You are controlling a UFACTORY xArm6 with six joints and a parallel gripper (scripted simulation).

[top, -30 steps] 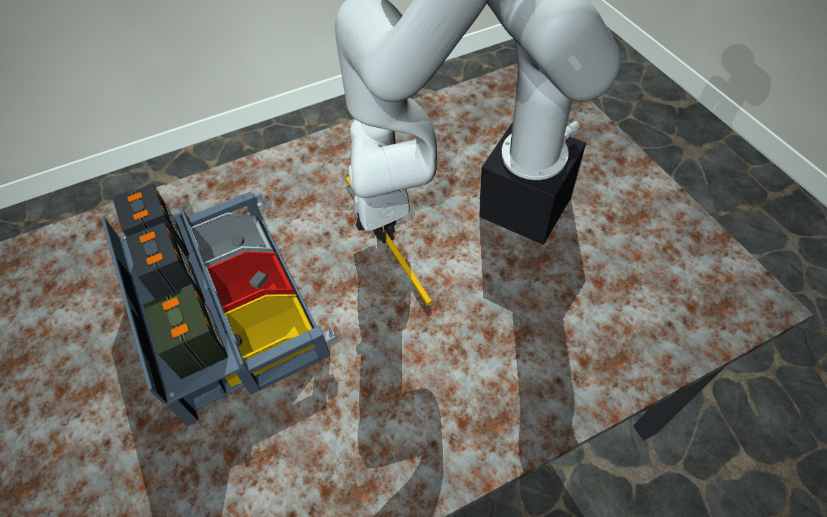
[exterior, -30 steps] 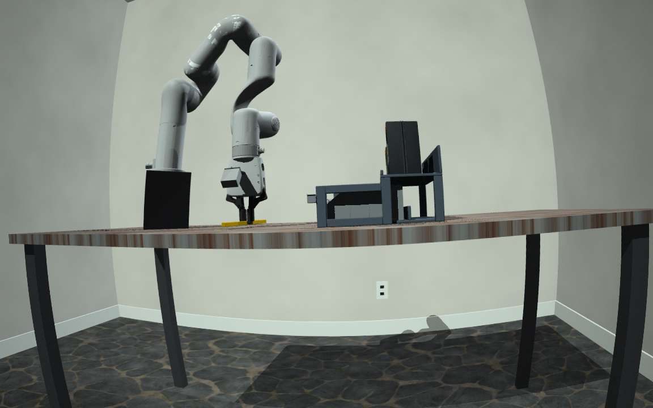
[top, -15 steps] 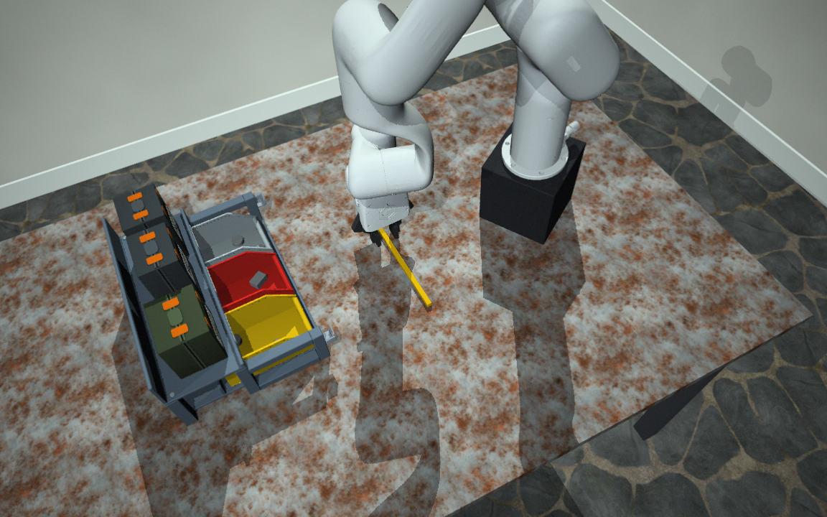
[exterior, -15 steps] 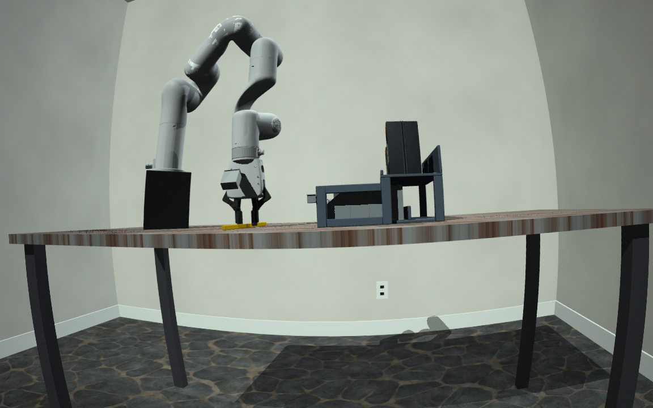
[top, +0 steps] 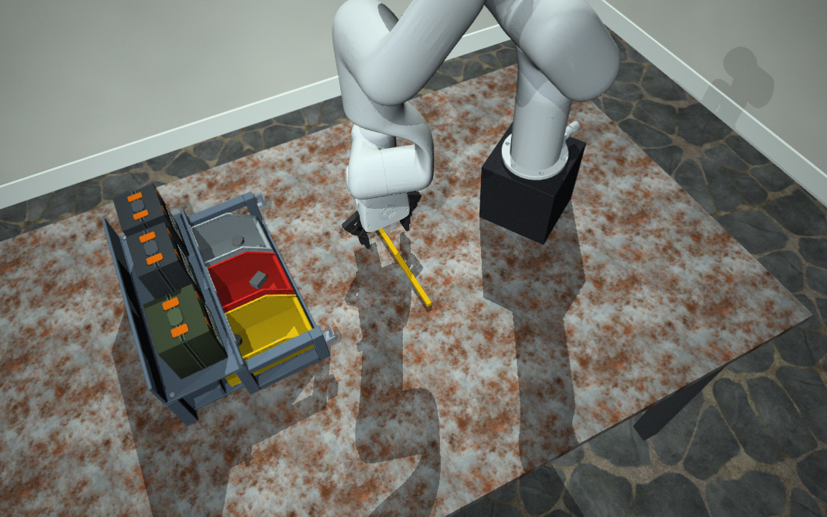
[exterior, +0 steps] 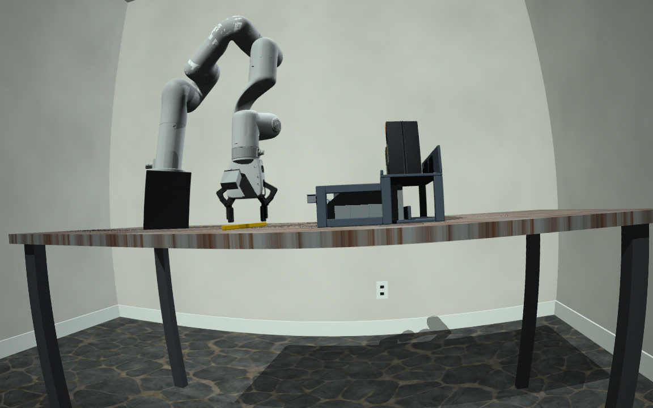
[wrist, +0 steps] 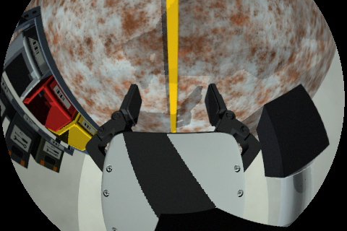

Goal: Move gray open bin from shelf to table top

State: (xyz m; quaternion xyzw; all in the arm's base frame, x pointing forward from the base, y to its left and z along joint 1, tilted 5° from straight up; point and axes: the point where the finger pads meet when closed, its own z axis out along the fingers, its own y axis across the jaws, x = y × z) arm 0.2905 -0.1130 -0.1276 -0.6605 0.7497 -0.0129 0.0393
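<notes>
Right now my hand is 20 mm above the yellow strip. Round my hand: yellow bin (320 mm ahead, 70 mm to the left, 20 mm above); gray open bin (290 mm ahead, 150 mm to the right, 20 mm above); red bin (300 mm ahead, 40 mm to the right, 20 mm above).
</notes>
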